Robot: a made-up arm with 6 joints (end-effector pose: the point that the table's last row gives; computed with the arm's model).
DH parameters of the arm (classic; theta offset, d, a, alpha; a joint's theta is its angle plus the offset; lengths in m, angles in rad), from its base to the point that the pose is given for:
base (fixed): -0.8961 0 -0.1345 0
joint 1: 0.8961 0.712 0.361 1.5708
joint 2: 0 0.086 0.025 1.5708
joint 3: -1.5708 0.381 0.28 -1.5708
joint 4: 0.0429 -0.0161 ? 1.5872
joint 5: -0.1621 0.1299 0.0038 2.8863
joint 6: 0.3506 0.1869 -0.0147 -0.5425
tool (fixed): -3.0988 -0.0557 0 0
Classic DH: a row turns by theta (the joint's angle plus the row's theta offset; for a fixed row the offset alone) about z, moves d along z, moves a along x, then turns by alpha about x.
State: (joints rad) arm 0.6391 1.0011 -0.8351 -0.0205 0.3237 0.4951
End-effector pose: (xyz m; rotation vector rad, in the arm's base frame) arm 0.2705 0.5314 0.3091 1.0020 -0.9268 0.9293
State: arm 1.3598 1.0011 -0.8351 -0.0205 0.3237 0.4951
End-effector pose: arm -0.0991 0.6593 0.3091 1.3678 -0.5560 1.5218
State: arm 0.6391 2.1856 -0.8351 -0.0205 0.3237 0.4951
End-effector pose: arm 0.4811 0.6880 0.7250 1.1297 -2.1572 1.1164
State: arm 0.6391 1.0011 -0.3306 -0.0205 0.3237 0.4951
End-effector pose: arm 0.2691 0.6584 0.4255 1.2139 -0.9939 0.4111
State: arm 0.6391 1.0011 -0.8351 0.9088 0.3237 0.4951
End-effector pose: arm 0.2660 0.4972 0.3570 1.3627 0.0420 0.9142
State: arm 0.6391 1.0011 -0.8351 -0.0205 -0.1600 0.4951
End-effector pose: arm 0.2741 0.5245 0.3072 0.7620 -0.8156 1.4030
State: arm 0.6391 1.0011 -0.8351 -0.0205 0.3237 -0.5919
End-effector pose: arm 0.2962 0.5143 0.3217 1.5101 -0.7724 -0.1584
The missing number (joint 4, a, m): 0.0484
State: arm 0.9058 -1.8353 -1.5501 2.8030 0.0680 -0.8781
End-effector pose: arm 0.0363 0.0759 1.0346 1.5686 -1.0445 0.9495
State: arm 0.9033 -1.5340 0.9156 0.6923 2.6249 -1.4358
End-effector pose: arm -0.1510 0.2298 0.4059 0.5216 1.4191 0.3565
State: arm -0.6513 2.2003 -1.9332 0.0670 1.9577 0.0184
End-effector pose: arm 0.4353 -0.5634 0.6999 0.6221 -2.6905 -0.1031
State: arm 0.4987 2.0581 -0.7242 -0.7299 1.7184 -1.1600
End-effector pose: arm 0.5894 0.6329 0.7027 -2.0243 0.0091 0.7032
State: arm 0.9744 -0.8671 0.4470 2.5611 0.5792 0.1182
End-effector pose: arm -0.1036 0.3022 0.3942 1.1243 1.4300 -2.2646
